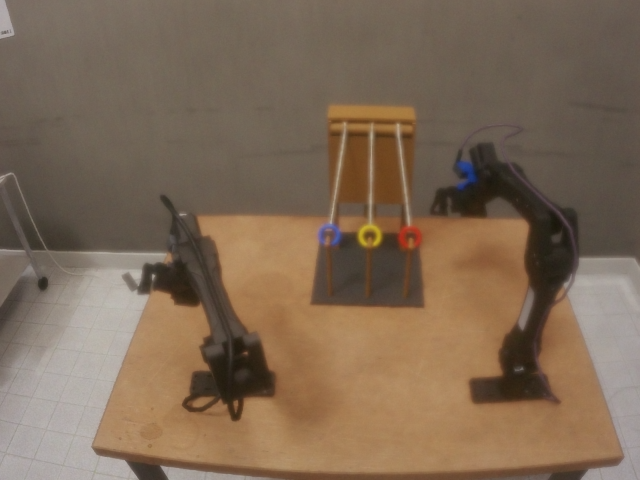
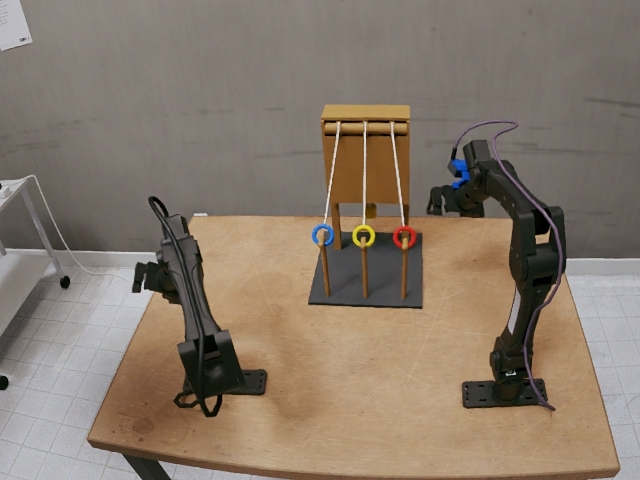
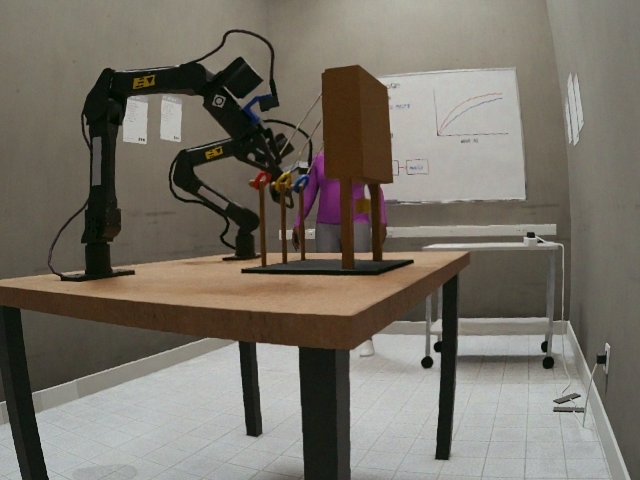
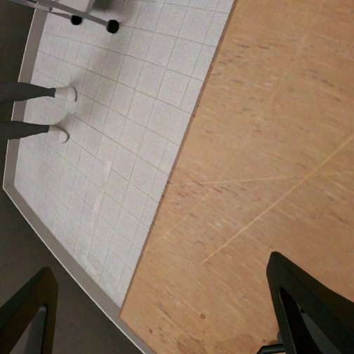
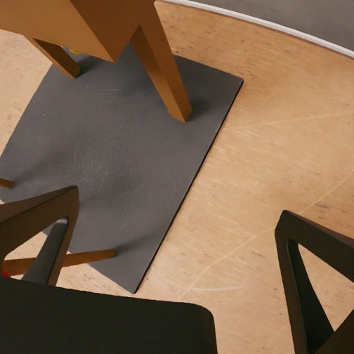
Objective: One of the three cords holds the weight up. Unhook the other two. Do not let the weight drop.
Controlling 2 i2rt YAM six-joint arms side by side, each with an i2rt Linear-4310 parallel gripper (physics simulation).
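Where they show: left gripper, between the fingertips: (image 1: 156, 297) (image 2: 150, 295) (image 3: 291, 199); right gripper, between the fingertips: (image 1: 446, 213) (image 2: 443, 212) (image 3: 277, 167); left arm's base, origin of its link: (image 3: 245, 258); right arm's base, origin of its link: (image 1: 510, 389) (image 2: 504, 394) (image 3: 99, 277).
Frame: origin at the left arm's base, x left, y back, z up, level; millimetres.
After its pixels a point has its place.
A blue ring (image 1: 320, 235) {x -219, y -286, z 209 mm} (image 2: 313, 235) {x -217, y -286, z 209 mm}, a yellow ring (image 1: 360, 236) {x -314, y -275, z 209 mm} (image 2: 354, 236) {x -315, y -275, z 209 mm} and a red ring (image 1: 400, 236) {x -410, y -266, z 212 mm} (image 2: 395, 237) {x -412, y -264, z 210 mm} hang on the tops of three wooden posts. A white cord runs from each ring up to the wooden box (image 1: 356, 165) {x -317, y -436, z 313 mm} (image 2: 348, 165) {x -307, y -437, z 312 mm} (image 3: 343, 124) {x -467, y -467, z 311 mm}. All three cords look straight; which bears load cannot be told. A small yellowish weight (image 2: 371, 210) {x -362, y -460, z 155 mm} (image 3: 363, 205) {x -375, y -481, z 141 mm} hangs below the box. My left gripper (image 4: 161, 271) is open and empty over the table's left edge. My right gripper (image 5: 181, 210) is open and empty, right of the red ring and box.
The stand's dark base plate (image 1: 341, 289) {x -268, y -305, z 10 mm} (image 2: 336, 297) {x -260, y -275, z 10 mm} (image 5: 115, 125) lies on the wooden table (image 1: 336, 413) {x -239, y 86, z 0 mm} (image 2: 336, 413) {x -266, y 86, z 0 mm}. Two thick legs carry the box at the back. A white wheeled cart (image 3: 491, 246) and a person in a purple top (image 3: 330, 201) are beyond the table.
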